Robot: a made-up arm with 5 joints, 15 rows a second.
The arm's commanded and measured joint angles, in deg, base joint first. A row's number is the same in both.
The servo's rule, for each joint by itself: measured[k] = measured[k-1] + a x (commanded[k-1-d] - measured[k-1]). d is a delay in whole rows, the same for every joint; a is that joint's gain. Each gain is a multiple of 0.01, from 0.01 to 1. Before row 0 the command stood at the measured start. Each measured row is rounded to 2 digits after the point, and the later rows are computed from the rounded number. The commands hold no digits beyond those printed.
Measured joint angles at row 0:
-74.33 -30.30 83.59 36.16 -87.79
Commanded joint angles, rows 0 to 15:
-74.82 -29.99 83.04 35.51 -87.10
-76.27 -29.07 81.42 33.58 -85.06
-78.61 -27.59 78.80 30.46 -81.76
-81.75 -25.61 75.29 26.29 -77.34
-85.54 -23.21 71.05 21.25 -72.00
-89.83 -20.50 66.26 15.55 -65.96
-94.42 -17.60 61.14 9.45 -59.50
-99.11 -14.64 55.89 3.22 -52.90
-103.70 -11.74 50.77 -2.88 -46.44
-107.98 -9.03 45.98 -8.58 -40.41
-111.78 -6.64 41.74 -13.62 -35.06
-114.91 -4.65 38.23 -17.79 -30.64
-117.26 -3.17 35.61 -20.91 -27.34
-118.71 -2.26 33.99 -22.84 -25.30
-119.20 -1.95 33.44 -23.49 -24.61
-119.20 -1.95 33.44 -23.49 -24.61
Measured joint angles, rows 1 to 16:
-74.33 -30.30 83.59 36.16 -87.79
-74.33 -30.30 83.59 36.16 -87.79
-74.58 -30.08 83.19 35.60 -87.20
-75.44 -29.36 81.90 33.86 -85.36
-77.06 -28.10 79.64 30.94 -82.26
-79.45 -26.33 76.46 26.94 -78.03
-82.56 -24.11 72.51 22.05 -72.84
-86.27 -21.55 67.95 16.46 -66.92
-90.43 -18.75 62.98 10.43 -60.54
-94.86 -15.83 57.80 4.23 -53.97
-99.37 -12.93 52.67 -1.88 -47.49
-103.76 -10.16 47.79 -7.64 -41.40
-107.85 -7.66 43.37 -12.78 -35.95
-111.45 -5.52 39.62 -17.09 -31.38
-114.41 -3.85 36.69 -20.38 -27.91
-116.60 -2.72 34.72 -22.50 -25.67
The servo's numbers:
d 2
a 0.51 0.71 0.73 0.86 0.86

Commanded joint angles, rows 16 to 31:
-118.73 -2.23 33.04 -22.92 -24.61
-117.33 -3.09 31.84 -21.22 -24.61
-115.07 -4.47 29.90 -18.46 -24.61
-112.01 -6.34 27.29 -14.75 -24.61
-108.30 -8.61 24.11 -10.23 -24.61
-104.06 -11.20 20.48 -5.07 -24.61
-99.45 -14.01 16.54 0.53 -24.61
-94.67 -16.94 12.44 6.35 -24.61
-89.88 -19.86 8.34 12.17 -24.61
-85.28 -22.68 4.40 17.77 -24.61
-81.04 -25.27 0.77 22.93 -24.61
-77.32 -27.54 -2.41 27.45 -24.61
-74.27 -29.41 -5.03 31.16 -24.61
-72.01 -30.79 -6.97 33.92 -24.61
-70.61 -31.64 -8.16 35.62 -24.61
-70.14 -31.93 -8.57 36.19 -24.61
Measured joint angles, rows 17 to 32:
-117.93 -2.17 33.79 -23.35 -24.76
-118.58 -2.01 33.53 -23.47 -24.63
-118.66 -2.17 33.17 -23.00 -24.61
-117.98 -2.82 32.20 -21.47 -24.61
-116.50 -3.99 30.52 -18.88 -24.61
-114.21 -5.66 28.16 -15.33 -24.61
-111.20 -7.75 25.20 -10.94 -24.61
-107.56 -10.20 21.75 -5.89 -24.61
-103.42 -12.91 17.95 -0.37 -24.61
-98.96 -15.77 13.93 5.41 -24.61
-94.33 -18.67 9.85 11.22 -24.61
-89.71 -21.52 5.87 16.85 -24.61
-85.29 -24.18 2.15 22.08 -24.61
-81.23 -26.57 -1.18 26.70 -24.61
-77.68 -28.59 -3.99 30.54 -24.61
-74.79 -30.15 -6.17 33.45 -24.61

